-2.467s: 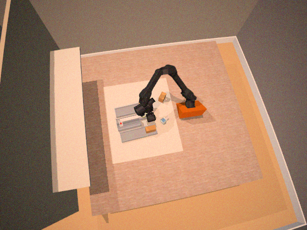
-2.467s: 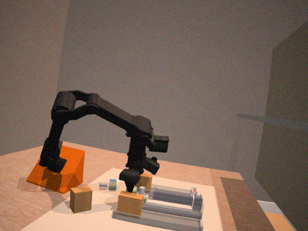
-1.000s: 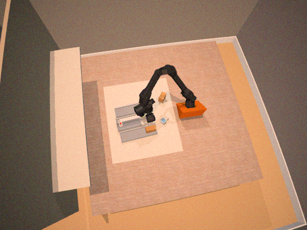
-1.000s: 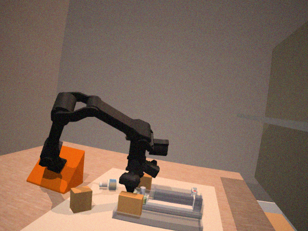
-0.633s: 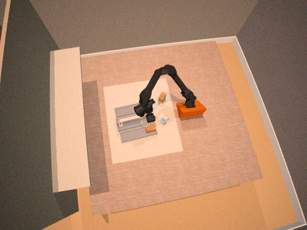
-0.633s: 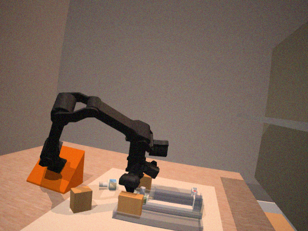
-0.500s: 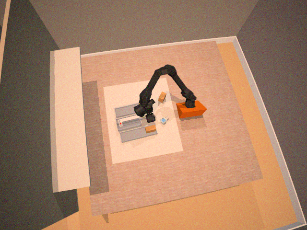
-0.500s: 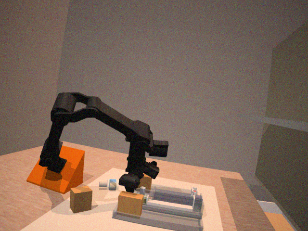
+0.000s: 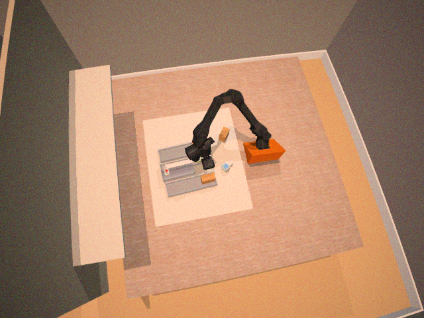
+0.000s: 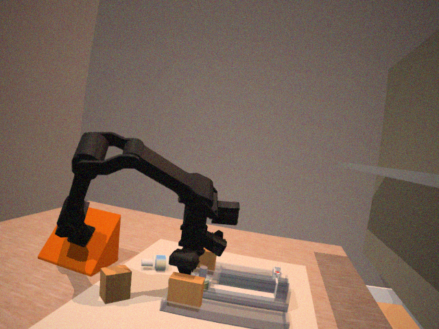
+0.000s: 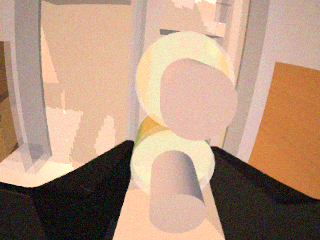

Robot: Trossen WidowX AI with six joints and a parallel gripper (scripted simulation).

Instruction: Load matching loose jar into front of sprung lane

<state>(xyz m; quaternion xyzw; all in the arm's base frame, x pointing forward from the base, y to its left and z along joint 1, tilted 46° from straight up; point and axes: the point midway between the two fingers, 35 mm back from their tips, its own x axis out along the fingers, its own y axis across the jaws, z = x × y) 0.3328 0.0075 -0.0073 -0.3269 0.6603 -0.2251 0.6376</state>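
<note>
Now: gripper tip 14 cm short of the grey lane, 4 cm to the right of it and 1 cm above it. Also, from my gripper tip: red mark: 22 cm ahead, 7 cm to the left, 4 cm above; pusher plate: 14 cm ahead, 5 cm to the left, 2 cm above; long pale shelf: 50 cm ahead, 4 cm to the left, 34 cm above.
</note>
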